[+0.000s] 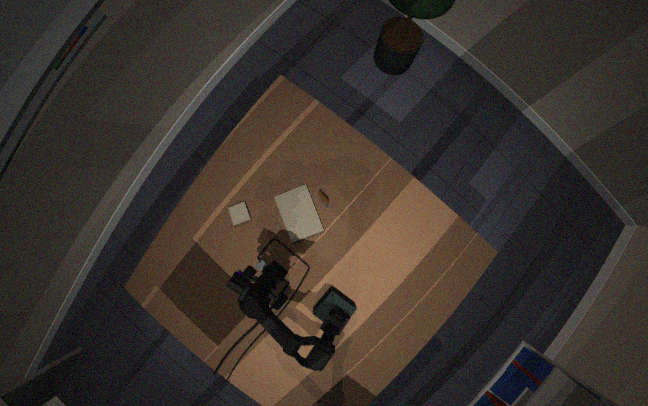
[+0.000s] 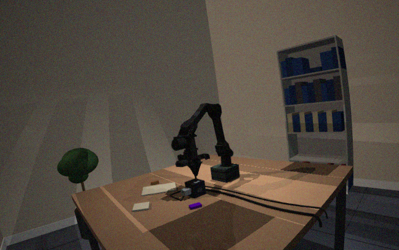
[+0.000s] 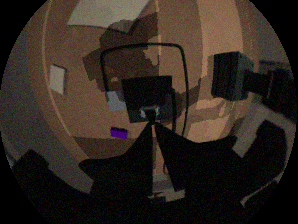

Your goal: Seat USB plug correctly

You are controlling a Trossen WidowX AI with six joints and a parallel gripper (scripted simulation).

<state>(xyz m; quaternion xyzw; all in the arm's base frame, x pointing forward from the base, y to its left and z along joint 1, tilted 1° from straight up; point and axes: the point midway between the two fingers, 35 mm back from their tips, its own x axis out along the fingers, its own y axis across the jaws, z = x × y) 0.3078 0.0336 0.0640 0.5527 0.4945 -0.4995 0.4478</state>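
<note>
The USB plug lies 20 mm below my gripper tip. The rest, counted from my gripper tip: purple block: 110 mm ahead, 100 mm below, 90 mm to the left; small white pad: 270 mm ahead, 150 mm to the right, 100 mm below; white sheet: 290 mm to the right, 110 mm below, 50 mm ahead.
</note>
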